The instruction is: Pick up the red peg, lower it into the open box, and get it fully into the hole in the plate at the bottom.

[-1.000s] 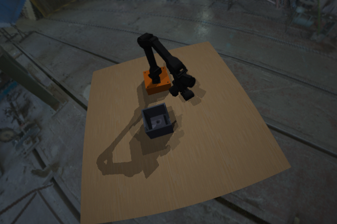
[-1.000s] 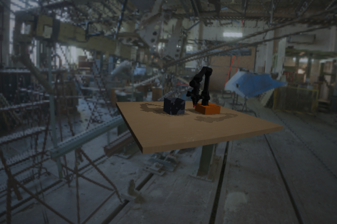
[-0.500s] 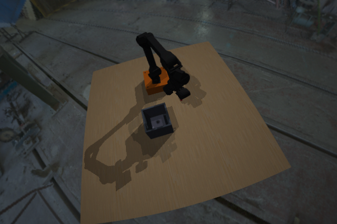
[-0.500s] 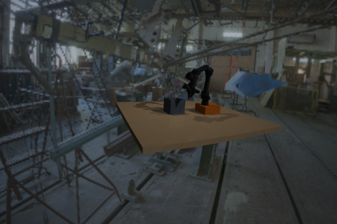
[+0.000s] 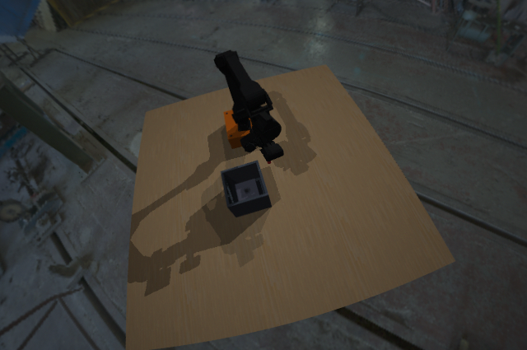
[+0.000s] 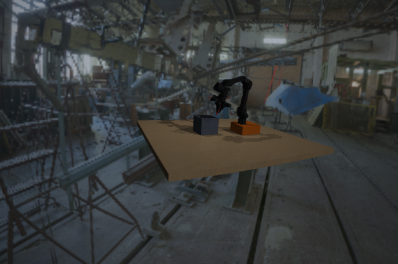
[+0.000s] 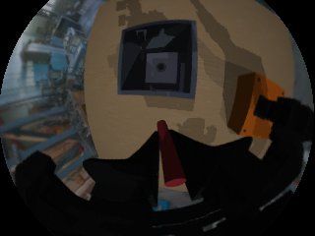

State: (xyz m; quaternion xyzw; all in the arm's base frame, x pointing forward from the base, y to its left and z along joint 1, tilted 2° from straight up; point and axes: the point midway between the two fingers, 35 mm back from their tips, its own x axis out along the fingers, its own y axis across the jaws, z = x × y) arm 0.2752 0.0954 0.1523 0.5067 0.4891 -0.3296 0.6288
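Now: gripper tip 150 mm above the grey plate, 120 mm to the left of it and 50 mm short of it. From my gripper tip the other things lie so: red peg 20 mm above, 10 mm behind.
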